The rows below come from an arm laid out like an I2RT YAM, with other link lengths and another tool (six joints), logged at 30 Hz.
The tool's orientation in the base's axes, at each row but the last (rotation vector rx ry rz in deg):
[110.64 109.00 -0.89]
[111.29 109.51 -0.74]
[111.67 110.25 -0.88]
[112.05 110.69 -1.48]
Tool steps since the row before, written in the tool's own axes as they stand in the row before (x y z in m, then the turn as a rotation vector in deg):
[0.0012 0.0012 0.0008 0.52 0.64 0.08]
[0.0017 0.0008 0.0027 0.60 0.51 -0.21]
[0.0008 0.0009 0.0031 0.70 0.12 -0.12]
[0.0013 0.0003 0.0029 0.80 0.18 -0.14]
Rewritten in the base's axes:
[0.0014 0.0009 -0.0007 0.67 0.49 -0.04]
[0.0016 0.0008 -0.0027 0.47 0.65 0.16]
[0.0017 -0.0001 -0.0028 0.12 0.71 -0.06]
[0.0011 0.0004 -0.0030 0.18 0.81 -0.05]

